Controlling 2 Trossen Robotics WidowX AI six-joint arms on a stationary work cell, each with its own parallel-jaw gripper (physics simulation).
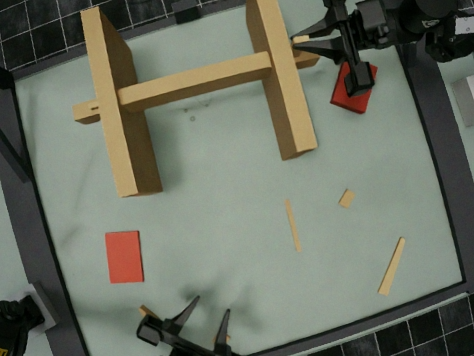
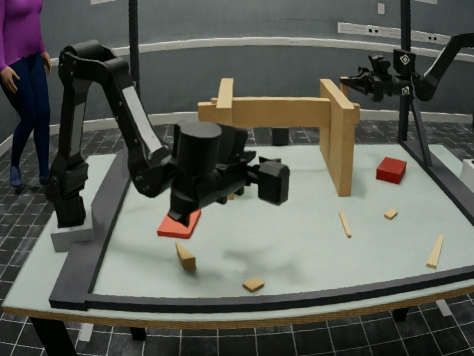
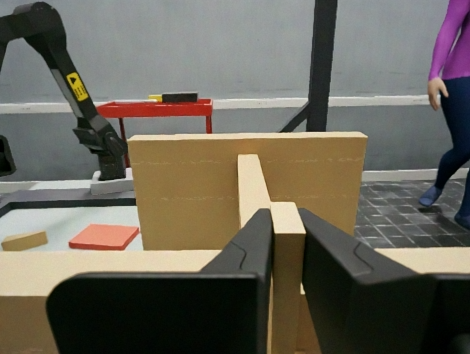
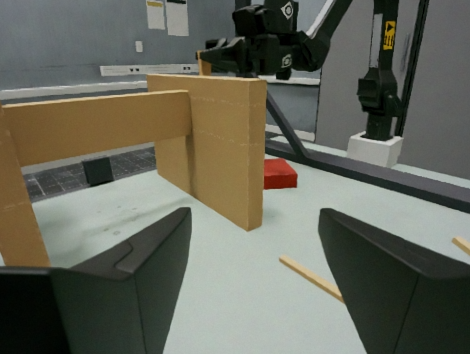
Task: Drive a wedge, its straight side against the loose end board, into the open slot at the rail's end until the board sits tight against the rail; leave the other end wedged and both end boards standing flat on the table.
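Pixels of known places: left gripper, between the fingertips: [image 1: 291, 42] [image 2: 339, 80] [image 3: 280, 219] [image 4: 197, 55]; right gripper, between the fingertips: [image 1: 214, 303] [image 2: 267, 157] [image 4: 255, 218]; left arm's base, origin of its link: [image 4: 376, 137]; right arm's base, origin of its link: [image 1: 26, 314] [image 2: 71, 219] [image 3: 113, 175].
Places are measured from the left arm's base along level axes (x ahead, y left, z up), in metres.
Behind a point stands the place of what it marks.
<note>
The rail [image 1: 195, 80] @(y -0.163, x 0.589, z 0.136 m) [image 2: 280, 111] @(y -0.157, x 0.596, z 0.104 m) [image 4: 95, 122] @(y -0.158, x 0.617, z 0.105 m) runs between two upright end boards. At its left end, past the left board [image 1: 107, 110] @(y -0.158, x 0.733, z 0.157 m) [image 3: 185, 185] @(y -0.093, x 0.719, z 0.092 m), a small wedge top [image 1: 94, 107] @(y -0.177, x 0.758, z 0.136 m) shows in the slot. The rail's other end sticks out past the right board [image 1: 287, 85] @(y -0.106, x 0.457, z 0.157 m) [image 2: 341, 150] @(y -0.005, x 0.475, z 0.054 m) [image 4: 225, 135] @(y -0.055, x 0.472, z 0.078 m). My left gripper [image 1: 294, 42] @(y -0.159, x 0.436, z 0.190 m) [image 3: 280, 219] @(y -0.159, x 0.436, z 0.190 m) is shut on an upright wedge [image 1: 301, 38] @(y -0.159, x 0.422, z 0.199 m) [image 2: 345, 89] @(y -0.153, x 0.422, z 0.166 m) [image 3: 288, 270] @(y -0.157, x 0.412, z 0.185 m) [image 4: 204, 66] @(y -0.154, x 0.427, z 0.173 m), close to that board's outer face, over the protruding rail end. The wedge's lower end is hidden. My right gripper [image 1: 214, 303] @(y 0.183, x 0.673, z 0.122 m) [image 4: 255, 218] @(y 0.183, x 0.673, z 0.122 m) is open and empty, away from the frame.
A light red block [image 1: 125, 256] @(y 0.080, x 0.841, z -0.051 m) [image 2: 180, 224] @(y 0.103, x 0.842, z -0.051 m) lies front left. A dark red block [image 1: 342, 100] @(y -0.083, x 0.321, z -0.033 m) [image 2: 391, 170] @(y -0.072, x 0.300, z -0.033 m) [image 4: 280, 173] @(y -0.073, x 0.306, z -0.034 m) lies right of the right board. A thin strip [image 1: 293, 225] @(y 0.126, x 0.495, z -0.057 m), a small piece [image 1: 347, 198] @(y 0.110, x 0.371, z -0.056 m) and a long wedge [image 1: 391, 266] @(y 0.278, x 0.322, z -0.056 m) lie front right. Another wedge [image 2: 186, 256] @(y 0.243, x 0.825, z -0.037 m) lies near the right arm.
</note>
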